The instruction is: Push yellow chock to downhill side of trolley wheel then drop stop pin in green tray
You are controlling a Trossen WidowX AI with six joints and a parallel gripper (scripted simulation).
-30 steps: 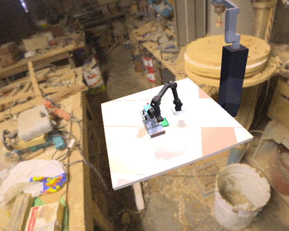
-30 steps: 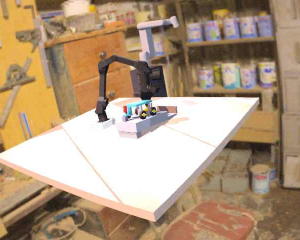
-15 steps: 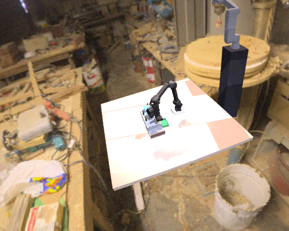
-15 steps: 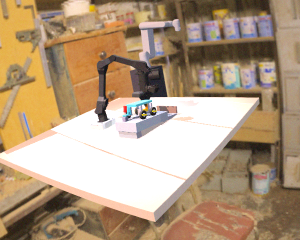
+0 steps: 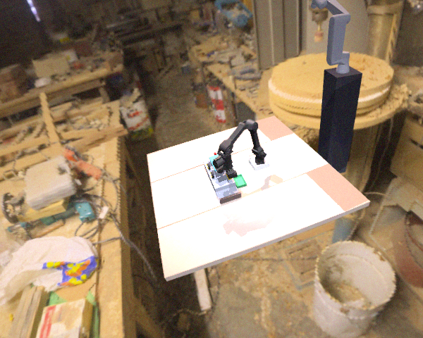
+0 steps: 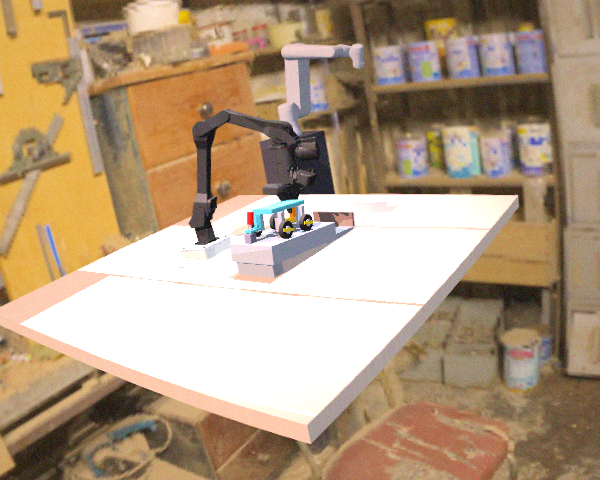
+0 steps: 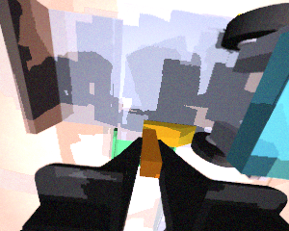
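Now: the red-headed stop pin 7 cm ahead of my gripper tip, 22 cm to the right of it and 3 cm above it. From my gripper tip the other things lie so: green tray: 6 cm behind, 2 cm to the right, 10 cm below; grey ramp: 7 cm ahead, 11 cm to the right, 5 cm below; trolley: 7 cm ahead, 11 cm to the right, 2 cm above.
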